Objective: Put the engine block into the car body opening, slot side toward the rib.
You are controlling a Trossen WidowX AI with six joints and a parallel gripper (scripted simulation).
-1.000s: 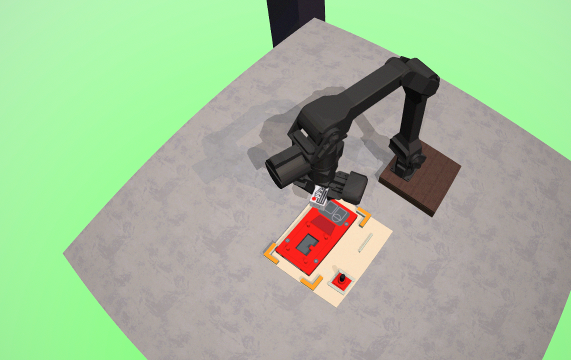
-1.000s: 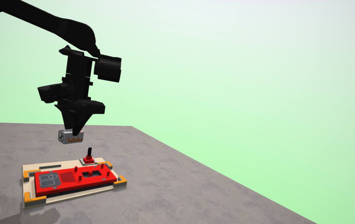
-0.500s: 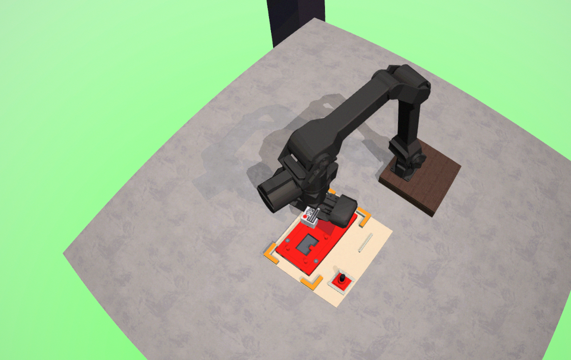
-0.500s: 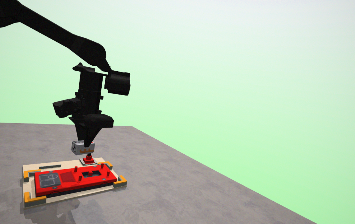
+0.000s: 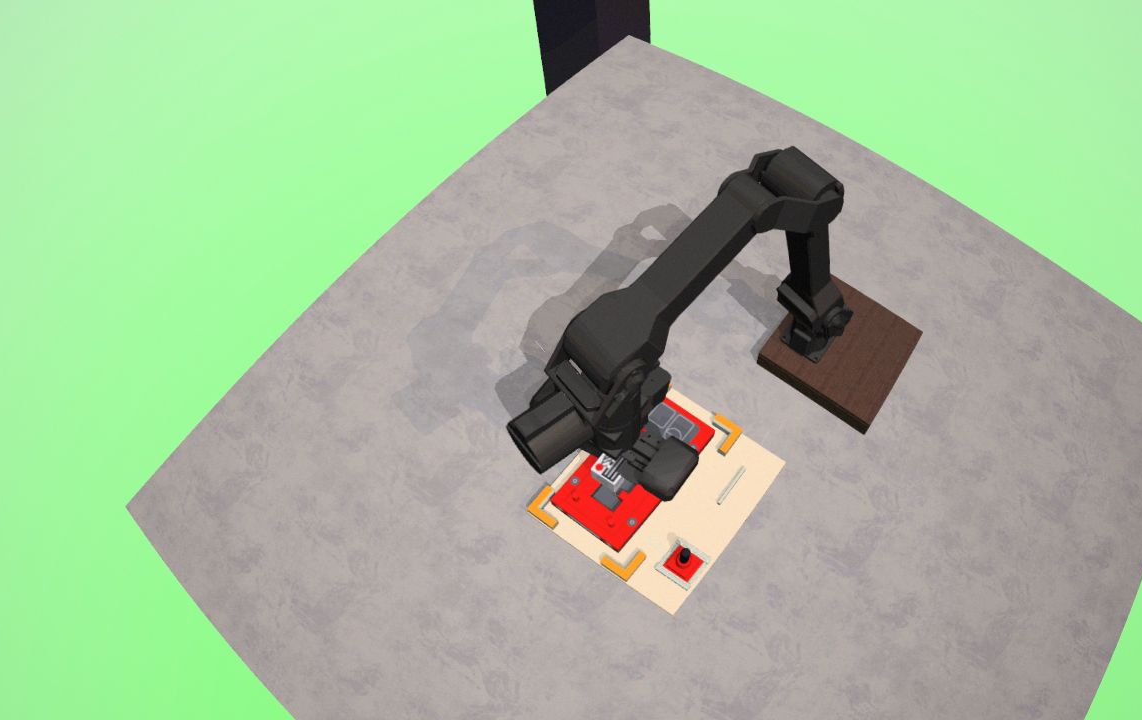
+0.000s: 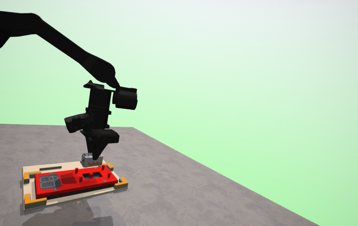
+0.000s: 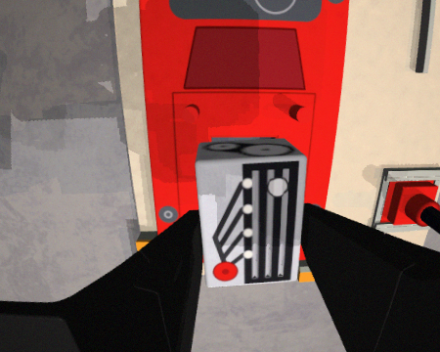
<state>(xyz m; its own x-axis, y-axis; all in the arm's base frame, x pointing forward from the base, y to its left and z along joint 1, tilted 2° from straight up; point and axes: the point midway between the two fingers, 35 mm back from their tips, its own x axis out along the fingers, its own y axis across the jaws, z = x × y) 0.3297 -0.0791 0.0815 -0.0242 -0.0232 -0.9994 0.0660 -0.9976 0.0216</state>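
Right now the beige board is 20 mm behind my gripper tip, 30 mm to the left of it and 70 mm below it. From my gripper tip the other things lie so: engine block (10 mm below).
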